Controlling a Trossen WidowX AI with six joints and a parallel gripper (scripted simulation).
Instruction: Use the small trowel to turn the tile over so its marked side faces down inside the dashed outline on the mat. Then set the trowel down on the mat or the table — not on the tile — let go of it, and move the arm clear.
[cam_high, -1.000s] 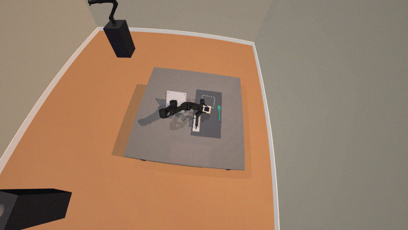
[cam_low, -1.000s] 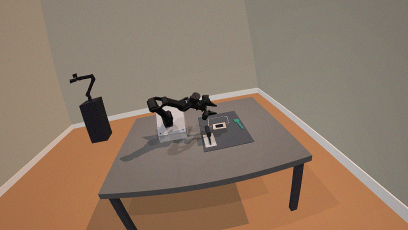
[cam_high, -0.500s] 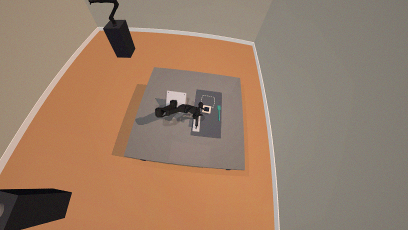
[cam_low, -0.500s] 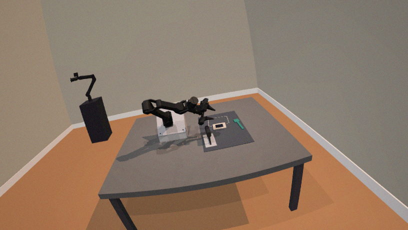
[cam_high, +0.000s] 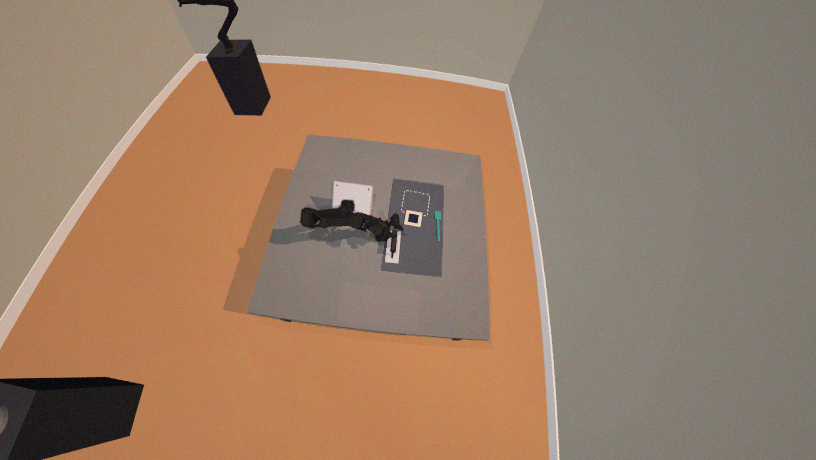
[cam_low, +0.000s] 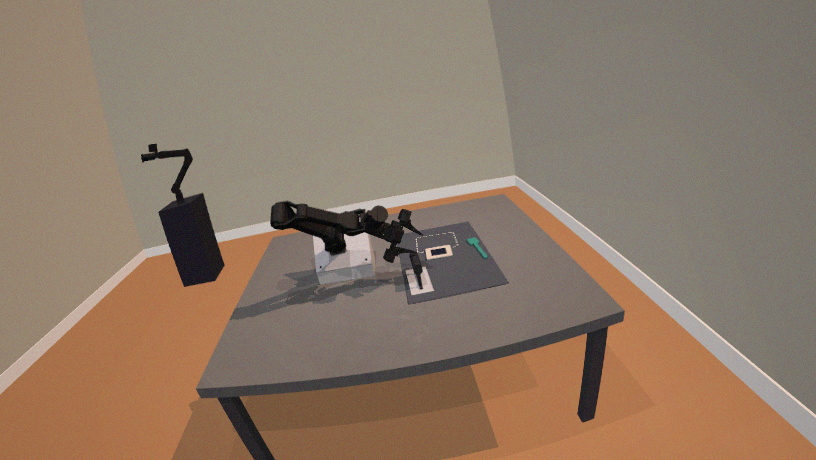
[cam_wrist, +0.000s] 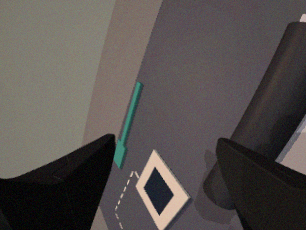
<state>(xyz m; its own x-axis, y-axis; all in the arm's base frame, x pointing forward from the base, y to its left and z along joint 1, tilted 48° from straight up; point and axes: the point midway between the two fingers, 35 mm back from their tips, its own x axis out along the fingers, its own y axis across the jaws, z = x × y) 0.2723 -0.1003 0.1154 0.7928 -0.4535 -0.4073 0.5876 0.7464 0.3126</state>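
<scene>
My gripper tip is 30 mm past the trowel, 10 mm to the left of it and 90 mm above it. Round my gripper tip: dark mat: 100 mm ahead, 130 mm to the left, 140 mm below; then tile: 80 mm ahead, 170 mm to the left, 120 mm below.
</scene>
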